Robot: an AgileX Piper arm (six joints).
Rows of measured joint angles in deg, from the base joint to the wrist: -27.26, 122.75, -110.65, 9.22, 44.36, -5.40; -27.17, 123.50, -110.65, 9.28, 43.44, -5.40; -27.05, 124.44, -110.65, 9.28, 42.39, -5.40; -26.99, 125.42, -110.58, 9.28, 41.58, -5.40; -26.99, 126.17, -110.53, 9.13, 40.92, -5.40; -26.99, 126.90, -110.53, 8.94, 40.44, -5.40; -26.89, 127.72, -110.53, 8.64, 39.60, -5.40; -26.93, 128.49, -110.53, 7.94, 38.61, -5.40; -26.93, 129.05, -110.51, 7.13, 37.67, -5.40; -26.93, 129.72, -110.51, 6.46, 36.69, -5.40; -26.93, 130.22, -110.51, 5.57, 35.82, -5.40; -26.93, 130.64, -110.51, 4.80, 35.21, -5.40
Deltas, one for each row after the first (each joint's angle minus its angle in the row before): 0.09, 0.75, 0.00, 0.06, -0.92, 0.00; 0.12, 0.94, 0.00, 0.00, -1.05, 0.00; 0.06, 0.98, 0.07, 0.00, -0.81, 0.00; 0.00, 0.75, 0.05, -0.15, -0.66, 0.00; 0.00, 0.73, 0.00, -0.19, -0.48, 0.00; 0.10, 0.82, 0.00, -0.30, -0.84, 0.00; -0.04, 0.77, 0.00, -0.70, -0.99, 0.00; 0.00, 0.56, 0.02, -0.81, -0.94, 0.00; 0.00, 0.67, 0.00, -0.67, -0.98, 0.00; 0.00, 0.50, 0.00, -0.89, -0.87, 0.00; 0.00, 0.42, 0.00, -0.77, -0.61, 0.00
